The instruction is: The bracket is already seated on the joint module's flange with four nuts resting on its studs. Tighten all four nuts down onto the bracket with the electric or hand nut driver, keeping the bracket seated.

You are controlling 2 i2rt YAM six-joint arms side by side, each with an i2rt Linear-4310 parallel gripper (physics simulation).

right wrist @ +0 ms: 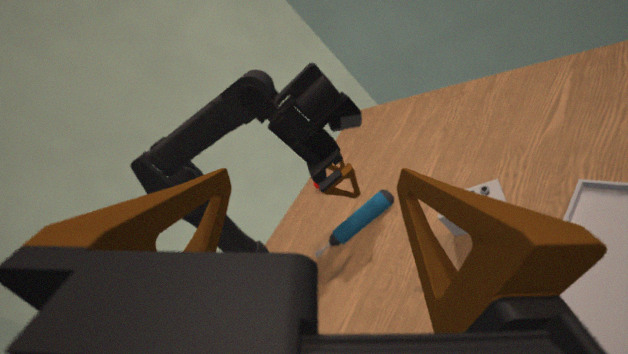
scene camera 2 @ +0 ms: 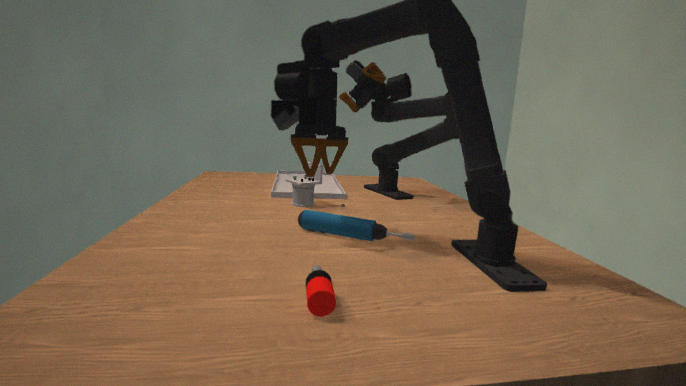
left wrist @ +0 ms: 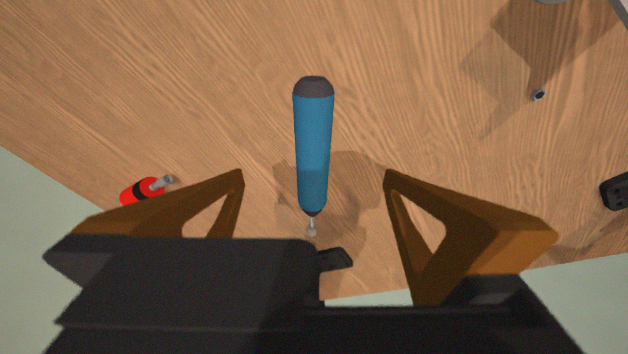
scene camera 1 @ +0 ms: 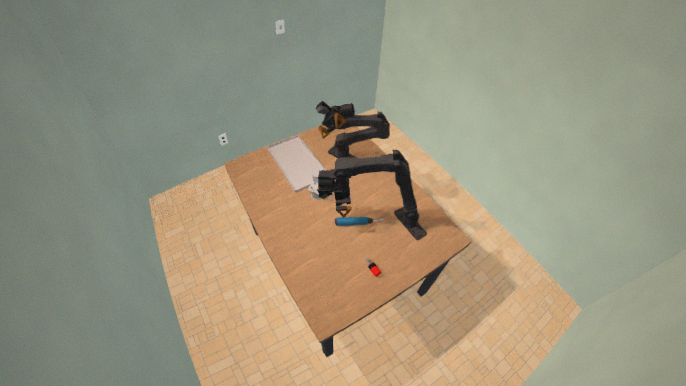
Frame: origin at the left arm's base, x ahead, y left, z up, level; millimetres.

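Seen in the pictures: left gripper, fingertip midpoint: [right wrist: 350,183] [scene camera 2: 320,175] [left wrist: 313,176] [scene camera 1: 343,208]; right gripper, fingertip midpoint: [right wrist: 314,178] [scene camera 2: 351,85] [scene camera 1: 330,132]; left arm's base at its link origin: [scene camera 2: 492,264] [scene camera 1: 409,223]; right arm's base at its link origin: [scene camera 2: 387,192] [scene camera 1: 343,156].
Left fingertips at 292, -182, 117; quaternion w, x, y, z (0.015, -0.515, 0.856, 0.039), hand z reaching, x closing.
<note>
Pixels of each thing's top centre, then the offset from my left fingertips to it, as dx, dy, dz. "spot": a spot on its surface instead.
- blue electric nut driver at a spot on its surface: [left wrist: 313,145] spot: -15, +14, -76
- red hand nut driver at its top centre: [scene camera 2: 319,272] [left wrist: 141,197] [scene camera 1: 372,264] +17, +284, -83
- grey joint module at its top centre: [scene camera 2: 303,177] +28, -221, -43
- nut at its top centre: [left wrist: 540,95] [scene camera 2: 343,204] -80, -208, -112
- shallow pale tray at its top centre: [scene camera 2: 306,180] [scene camera 1: 296,160] +11, -506, -101
The blue electric nut driver [scene camera 1: 352,221] [scene camera 2: 337,225] [left wrist: 313,145] [right wrist: 361,219] lies on its side. My left gripper [scene camera 1: 344,213] [scene camera 2: 321,174] [left wrist: 313,176] is open and points down above it, with the handle lined up between the fingers in the left wrist view. The red hand nut driver [scene camera 1: 374,269] [scene camera 2: 320,295] [left wrist: 144,190] lies nearby. The pale bracket [scene camera 1: 314,184] [scene camera 2: 299,182] [right wrist: 495,190] is on the grey joint module [scene camera 2: 303,196]; small dark studs or nuts show on top, too small to count. One nut [scene camera 2: 342,205] [left wrist: 538,94] lies on the table. My right gripper is open and raised.
A shallow pale tray [scene camera 1: 298,162] [scene camera 2: 280,194] [right wrist: 600,186] lies behind the joint module in scene camera 2. The left arm's base [scene camera 1: 411,225] [scene camera 2: 500,267] stands right of the blue driver in both scene views. The right arm's base [scene camera 2: 388,191] stands farther back.
</note>
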